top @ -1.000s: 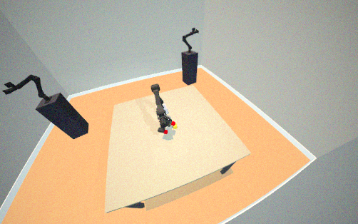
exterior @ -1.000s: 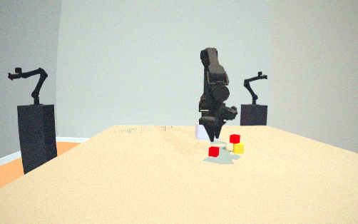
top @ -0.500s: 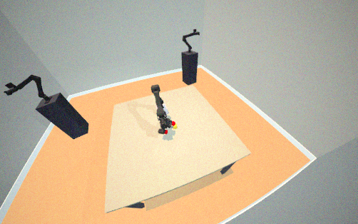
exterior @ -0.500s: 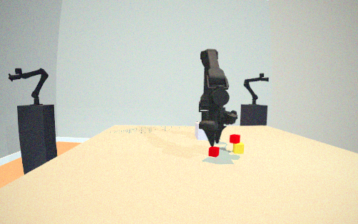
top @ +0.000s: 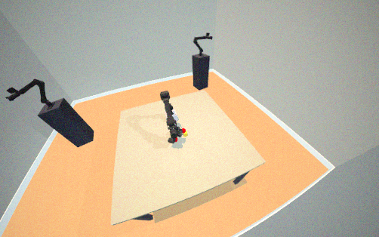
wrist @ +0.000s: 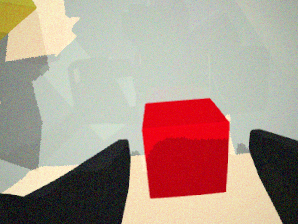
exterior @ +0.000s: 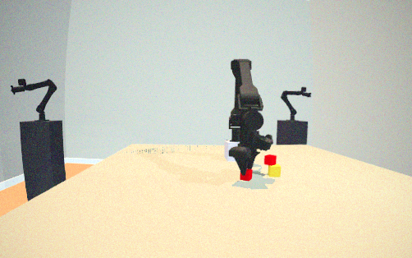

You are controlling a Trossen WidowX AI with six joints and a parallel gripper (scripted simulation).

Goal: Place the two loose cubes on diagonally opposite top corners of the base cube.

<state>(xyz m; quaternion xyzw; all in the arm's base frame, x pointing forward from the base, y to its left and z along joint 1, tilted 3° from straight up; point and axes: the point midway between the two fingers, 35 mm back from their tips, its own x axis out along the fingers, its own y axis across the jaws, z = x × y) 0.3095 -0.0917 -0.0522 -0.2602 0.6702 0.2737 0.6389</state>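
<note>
The yellow base cube is 12 cm to the left of my gripper tip and 1 cm behind it. From my gripper tip the other things lie so: red cube: 1 cm below.
</note>
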